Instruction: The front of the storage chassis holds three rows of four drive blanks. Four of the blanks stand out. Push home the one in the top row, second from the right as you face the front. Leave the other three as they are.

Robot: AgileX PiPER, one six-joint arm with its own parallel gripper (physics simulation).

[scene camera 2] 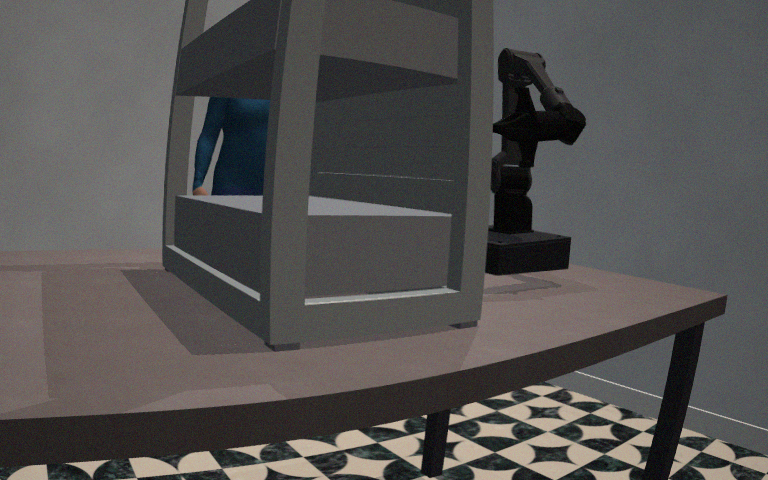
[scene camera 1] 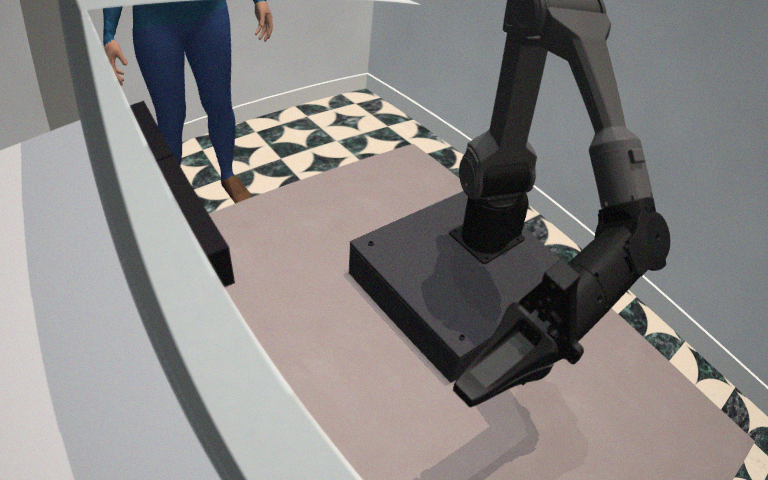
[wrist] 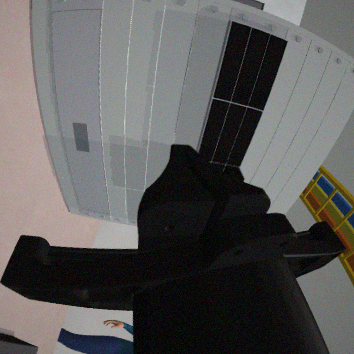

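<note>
The dark front of the storage chassis (wrist: 237, 95) shows turned sideways in the wrist view, with pale lines between its drive blanks. The table lies left there, so the top row is the right-hand column. An upper-end top-row blank (wrist: 270, 70) is visible. The second from the right in that row is mostly or wholly hidden behind the gripper. Which blanks stand out cannot be told. My gripper (scene camera 1: 465, 391) (wrist: 178, 155) looks shut and empty. In scene camera 1 it hangs beside the front corner of the arm's base, apart from the rack. The chassis front does not show in scene camera 2.
The grey rack (scene camera 1: 155, 232) (scene camera 2: 291, 169) (wrist: 137, 95) has pale panels on both sides of the chassis. A long dark box (scene camera 1: 195, 209) shows beside its frame. A person (scene camera 1: 184, 62) (scene camera 2: 240, 147) stands beyond the table (scene camera 1: 317, 339). A yellow shelf (wrist: 320, 192) holds coloured bins.
</note>
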